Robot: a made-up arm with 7 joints. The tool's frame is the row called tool. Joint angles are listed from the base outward.
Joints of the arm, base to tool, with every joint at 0 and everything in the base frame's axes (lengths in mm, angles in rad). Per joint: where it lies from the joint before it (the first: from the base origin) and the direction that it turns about. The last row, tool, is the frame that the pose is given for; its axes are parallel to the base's.
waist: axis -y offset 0 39.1 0
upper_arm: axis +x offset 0 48.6 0
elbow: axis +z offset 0 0 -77.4
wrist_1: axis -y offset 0 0 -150.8
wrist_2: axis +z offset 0 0 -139.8
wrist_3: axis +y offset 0 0 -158.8
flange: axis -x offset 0 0 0
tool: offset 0 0 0
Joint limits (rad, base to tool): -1.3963..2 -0.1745..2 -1.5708..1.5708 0..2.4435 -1.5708..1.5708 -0.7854..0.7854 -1.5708..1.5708
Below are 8 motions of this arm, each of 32 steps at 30 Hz.
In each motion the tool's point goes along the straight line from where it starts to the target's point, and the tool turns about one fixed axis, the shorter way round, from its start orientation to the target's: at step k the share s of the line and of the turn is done. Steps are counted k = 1, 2, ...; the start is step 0. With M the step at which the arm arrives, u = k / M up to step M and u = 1 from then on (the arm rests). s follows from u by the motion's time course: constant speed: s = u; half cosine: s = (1 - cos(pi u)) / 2; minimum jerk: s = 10 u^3 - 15 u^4 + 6 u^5.
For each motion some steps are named. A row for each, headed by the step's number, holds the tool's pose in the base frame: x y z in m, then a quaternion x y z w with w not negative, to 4 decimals.
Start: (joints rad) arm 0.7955 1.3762 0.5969 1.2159 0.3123 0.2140 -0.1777
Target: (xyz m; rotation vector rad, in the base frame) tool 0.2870 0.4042 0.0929 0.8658 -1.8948 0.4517
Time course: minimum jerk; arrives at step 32
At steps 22, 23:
22: 0.2529 0.4113 0.1173 0.3894 -0.7809 0.1994 0.4460
23: 0.2606 0.4097 0.1118 0.3818 -0.7804 0.1963 0.4547

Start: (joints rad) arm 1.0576 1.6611 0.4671 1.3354 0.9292 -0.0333 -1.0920
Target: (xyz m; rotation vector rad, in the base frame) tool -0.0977 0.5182 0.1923 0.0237 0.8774 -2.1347
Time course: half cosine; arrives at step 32
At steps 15, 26, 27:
15: -0.0493 0.4382 0.2531 -0.1806 0.6025 -0.7235 0.2844
26: -0.0903 0.5059 0.2016 -0.0203 0.3906 -0.8339 0.3894
27: -0.0925 0.5096 0.1988 -0.0114 0.3778 -0.8377 0.3942

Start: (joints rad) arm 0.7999 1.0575 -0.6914 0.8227 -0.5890 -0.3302 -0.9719
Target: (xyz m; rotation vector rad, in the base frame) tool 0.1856 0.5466 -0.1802 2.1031 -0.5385 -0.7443
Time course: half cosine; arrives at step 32
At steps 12, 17, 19, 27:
12: 0.3038 0.4417 -0.1326 0.7471 -0.5092 -0.3196 0.2836
17: 0.2627 0.4782 -0.1491 0.7880 -0.4114 -0.3153 0.3322
19: 0.2463 0.4928 -0.1558 0.8014 -0.3707 -0.3124 0.3504
27: 0.1957 0.5376 -0.1761 0.8315 -0.2406 -0.2991 0.4015

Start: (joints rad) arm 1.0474 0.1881 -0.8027 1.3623 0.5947 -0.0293 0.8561
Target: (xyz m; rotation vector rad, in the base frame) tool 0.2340 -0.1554 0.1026 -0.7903 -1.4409 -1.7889
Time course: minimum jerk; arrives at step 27
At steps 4, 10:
4: 0.3784 -0.0668 0.0160 -0.3920 -0.6314 -0.5894 0.3167
10: 0.3426 -0.0888 0.0375 -0.3712 -0.6140 -0.6159 0.3254

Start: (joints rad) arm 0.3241 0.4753 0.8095 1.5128 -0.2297 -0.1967 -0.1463
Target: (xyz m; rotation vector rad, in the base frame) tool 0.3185 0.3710 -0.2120 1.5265 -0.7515 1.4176
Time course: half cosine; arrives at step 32
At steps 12, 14, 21, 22, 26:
12: 0.2594 0.3855 -0.0985 0.5749 -0.6386 0.2946 0.4182
14: 0.2674 0.3835 -0.1139 0.5875 -0.5991 0.3370 0.4271
21: 0.2959 0.3765 -0.1686 0.6147 -0.4424 0.4768 0.4462
22: 0.2995 0.3757 -0.1755 0.6162 -0.4210 0.4930 0.4472
26: 0.3113 0.3728 -0.1982 0.6179 -0.3489 0.5437 0.4482

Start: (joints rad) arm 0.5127 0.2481 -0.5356 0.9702 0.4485 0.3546 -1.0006
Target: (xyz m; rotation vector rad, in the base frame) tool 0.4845 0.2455 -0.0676 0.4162 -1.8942 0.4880
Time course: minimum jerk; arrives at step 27
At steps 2, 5, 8, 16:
2: 0.3889 0.0640 -0.2576 0.3624 -0.4774 0.1162 0.7920
5: 0.3930 0.0719 -0.2493 0.3556 -0.4940 0.1207 0.7842
8: 0.4037 0.0921 -0.2281 0.3375 -0.5355 0.1321 0.7628
16: 0.4528 0.1853 -0.1306 0.2434 -0.7068 0.1798 0.6395

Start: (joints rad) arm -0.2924 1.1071 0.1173 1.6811 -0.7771 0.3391 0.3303
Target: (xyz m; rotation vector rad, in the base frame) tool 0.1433 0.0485 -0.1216 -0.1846 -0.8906 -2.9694
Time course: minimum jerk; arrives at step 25
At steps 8, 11, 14, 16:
8: 0.2426 0.2342 -0.1356 0.4387 -0.2604 -0.6964 0.5048
11: 0.2183 0.1888 -0.1322 0.3299 -0.2823 -0.8057 0.4028
14: 0.1910 0.1377 -0.1283 0.1941 -0.2952 -0.8952 0.2716
16: 0.1741 0.1061 -0.1259 0.1055 -0.2967 -0.9311 0.1842

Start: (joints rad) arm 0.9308 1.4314 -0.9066 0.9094 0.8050 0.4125 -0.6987
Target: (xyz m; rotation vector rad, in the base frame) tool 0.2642 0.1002 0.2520 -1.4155 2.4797 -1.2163
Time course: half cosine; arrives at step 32
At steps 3, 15, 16, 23, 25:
3: 0.2797 0.4616 -0.0214 0.6596 -0.3868 0.1808 0.6186
15: 0.2729 0.3030 0.0986 0.6226 -0.6222 0.2998 0.3678
16: 0.2721 0.2849 0.1123 0.6129 -0.6443 0.3110 0.3354
23: 0.2671 0.1677 0.2009 0.5248 -0.7581 0.3700 0.1136
25: 0.2660 0.1421 0.2203 0.5002 -0.7758 0.3794 0.0635

